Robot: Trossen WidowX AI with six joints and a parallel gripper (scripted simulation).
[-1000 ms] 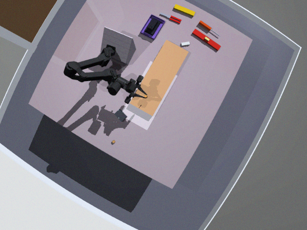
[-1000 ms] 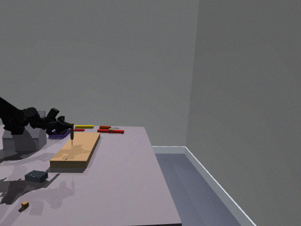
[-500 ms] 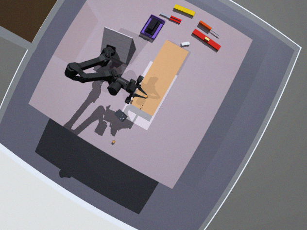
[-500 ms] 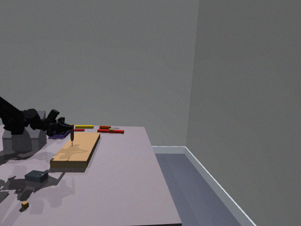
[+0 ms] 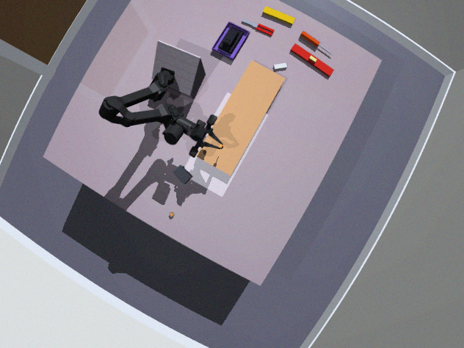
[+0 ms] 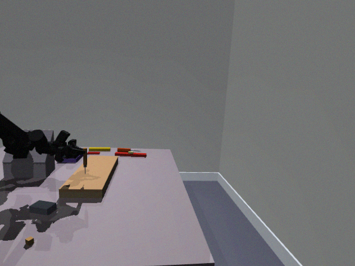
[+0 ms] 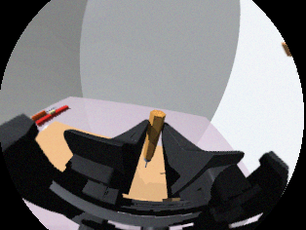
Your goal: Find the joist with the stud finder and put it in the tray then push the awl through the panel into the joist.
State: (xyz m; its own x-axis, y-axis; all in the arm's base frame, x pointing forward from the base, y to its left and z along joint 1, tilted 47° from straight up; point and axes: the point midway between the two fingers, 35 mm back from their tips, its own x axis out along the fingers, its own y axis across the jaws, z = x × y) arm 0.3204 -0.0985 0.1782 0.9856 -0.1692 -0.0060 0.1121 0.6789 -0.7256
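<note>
The awl is 60 mm below my gripper tip. From my gripper tip the other things lie so: grey-blue block (180 mm to the right, 170 mm below, 130 mm behind); then small orange cube (370 mm to the right, 180 mm below, 100 mm behind); then small white block (480 mm to the left, 180 mm below, 90 mm ahead).
</note>
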